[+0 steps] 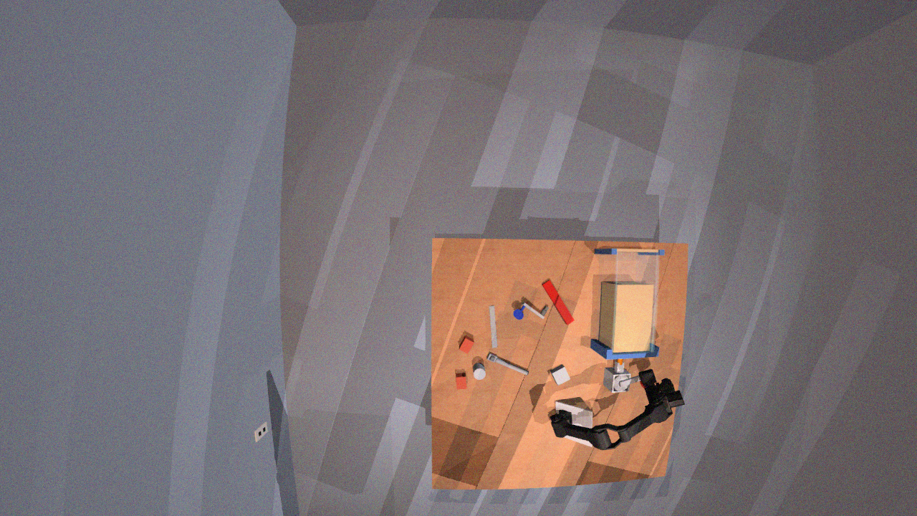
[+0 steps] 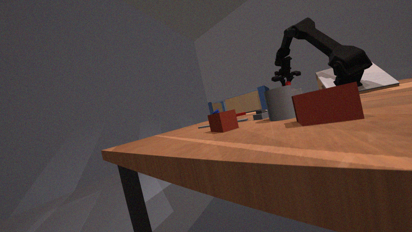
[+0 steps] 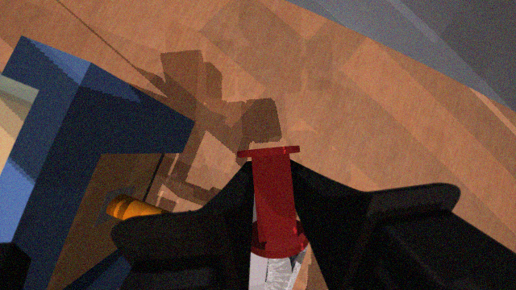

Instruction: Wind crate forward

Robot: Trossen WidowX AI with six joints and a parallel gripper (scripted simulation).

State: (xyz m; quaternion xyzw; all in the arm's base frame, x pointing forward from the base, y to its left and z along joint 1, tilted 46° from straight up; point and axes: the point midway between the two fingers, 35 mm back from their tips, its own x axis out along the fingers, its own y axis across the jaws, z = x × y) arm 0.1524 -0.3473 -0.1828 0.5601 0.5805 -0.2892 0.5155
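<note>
The red-knobbed crank is 50 mm to the left of my gripper tip, 30 mm below it and 10 mm behind it. Round my gripper tip: grey winch: 110 mm to the left, 100 mm below, 30 mm behind; blue steel frame: 140 mm ahead, 90 mm to the left, 30 mm below; red grip: 20 mm to the left, 10 mm behind.
</note>
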